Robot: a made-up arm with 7 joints. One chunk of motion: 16 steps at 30 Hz.
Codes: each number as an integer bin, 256 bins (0 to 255) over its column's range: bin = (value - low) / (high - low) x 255, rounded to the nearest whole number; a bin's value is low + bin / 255 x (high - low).
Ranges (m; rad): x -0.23..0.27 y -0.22..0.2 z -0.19..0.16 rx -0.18..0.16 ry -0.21..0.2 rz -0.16..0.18
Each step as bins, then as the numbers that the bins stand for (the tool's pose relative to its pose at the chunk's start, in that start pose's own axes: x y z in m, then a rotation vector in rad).
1 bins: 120 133 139 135 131 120
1 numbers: 0.0053 -0.0009 0.0008 0.0000 0.0006 0.0000
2 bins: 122 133 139 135 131 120
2 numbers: 0.0092 -0.0009 0.0008 0.0000 0.0006 0.0000
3 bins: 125 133 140 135 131 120
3 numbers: 0.0151 -0.0009 0.0022 0.0000 0.0006 0.0000
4 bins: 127 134 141 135 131 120
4 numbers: 0.0190 0.0007 0.0035 0.0000 0.0006 0.0000
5 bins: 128 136 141 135 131 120
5 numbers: 0.0210 0.0040 0.0035 0.0000 0.0006 0.0000
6 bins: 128 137 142 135 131 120
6 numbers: 0.0210 0.0056 0.0049 0.0000 0.0006 0.0000
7 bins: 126 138 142 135 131 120
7 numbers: 0.0171 0.0073 0.0049 0.0000 0.0006 0.0000
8 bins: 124 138 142 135 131 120
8 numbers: 0.0131 0.0073 0.0049 0.0000 0.0006 0.0000
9 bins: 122 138 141 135 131 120
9 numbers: 0.0092 0.0073 0.0035 0.0000 0.0006 0.0000
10 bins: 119 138 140 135 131 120
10 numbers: 0.0033 0.0073 0.0022 0.0000 0.0006 0.0000
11 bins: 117 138 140 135 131 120
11 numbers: -0.0006 0.0073 0.0022 0.0000 0.0006 0.0000
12 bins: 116 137 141 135 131 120
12 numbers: -0.0025 0.0056 0.0035 0.0000 0.0006 0.0000
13 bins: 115 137 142 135 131 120
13 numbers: -0.0045 0.0056 0.0049 0.0000 0.0006 0.0000
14 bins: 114 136 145 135 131 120
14 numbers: -0.0065 0.0040 0.0090 0.0000 0.0006 0.0000
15 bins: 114 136 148 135 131 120
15 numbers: -0.0065 0.0040 0.0131 0.0000 0.0006 0.0000
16 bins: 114 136 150 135 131 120
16 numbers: -0.0065 0.0040 0.0159 0.0000 0.0006 0.0000
